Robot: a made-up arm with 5 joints.
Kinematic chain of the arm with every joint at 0, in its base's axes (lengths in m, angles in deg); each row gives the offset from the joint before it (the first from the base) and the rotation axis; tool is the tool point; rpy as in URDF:
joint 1: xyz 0 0 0.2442 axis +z
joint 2: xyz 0 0 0 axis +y
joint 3: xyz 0.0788 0 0.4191 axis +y
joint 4: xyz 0.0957 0 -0.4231 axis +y
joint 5: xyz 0.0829 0 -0.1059 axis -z
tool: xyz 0 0 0 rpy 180 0 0
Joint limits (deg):
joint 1: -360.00..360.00
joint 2: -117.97..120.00
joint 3: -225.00..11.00
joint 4: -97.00..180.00
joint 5: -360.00..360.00
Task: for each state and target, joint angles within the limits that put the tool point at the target. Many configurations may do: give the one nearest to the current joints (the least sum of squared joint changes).
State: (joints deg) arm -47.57 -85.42 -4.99 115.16 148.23
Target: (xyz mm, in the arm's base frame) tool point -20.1 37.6 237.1
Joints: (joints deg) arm -61.87 -81.77 8.66 143.42 148.23
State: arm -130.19 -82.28 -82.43 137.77 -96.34
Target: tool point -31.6 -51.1 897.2
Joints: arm -121.73 -46.76 -92.96 122.26 -96.34
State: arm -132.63 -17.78 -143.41 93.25 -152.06
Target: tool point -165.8 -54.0 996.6
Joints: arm -161.96 -27.78 -115.57 114.00 -152.06
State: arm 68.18 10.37 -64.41 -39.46 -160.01
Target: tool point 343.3 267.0 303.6
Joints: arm 37.87 0.88 -18.05 -42.28 -160.01
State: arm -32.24 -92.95 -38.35 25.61 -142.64
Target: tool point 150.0 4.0 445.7
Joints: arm 1.53 -84.91 -3.15 34.18 -142.64
